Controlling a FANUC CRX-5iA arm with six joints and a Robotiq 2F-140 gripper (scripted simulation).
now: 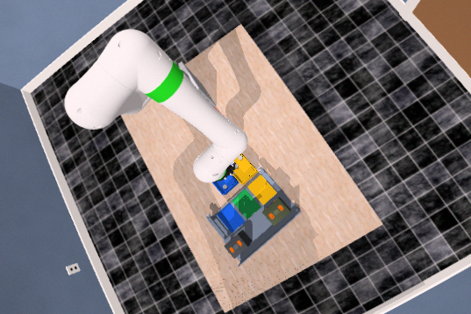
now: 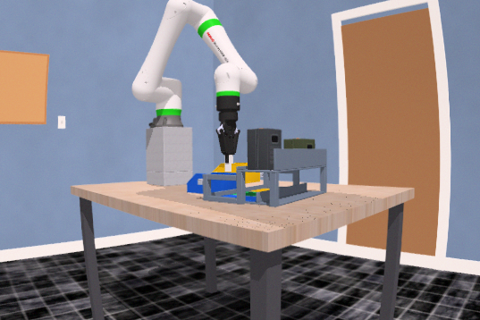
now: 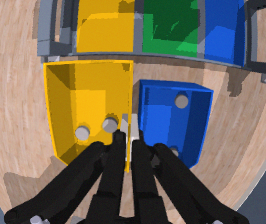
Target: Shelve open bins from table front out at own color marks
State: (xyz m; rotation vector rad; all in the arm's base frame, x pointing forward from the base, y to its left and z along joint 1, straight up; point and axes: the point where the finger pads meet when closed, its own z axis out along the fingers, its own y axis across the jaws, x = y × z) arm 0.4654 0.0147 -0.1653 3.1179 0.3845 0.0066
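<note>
The yellow bin lies 50 mm to the left of my hand, 40 mm below it and 20 mm behind it. Also, from my hand: dark box: 320 mm ahead, 110 mm to the right, 50 mm above; blue bin: 70 mm to the right, 70 mm below, 20 mm behind.
</note>
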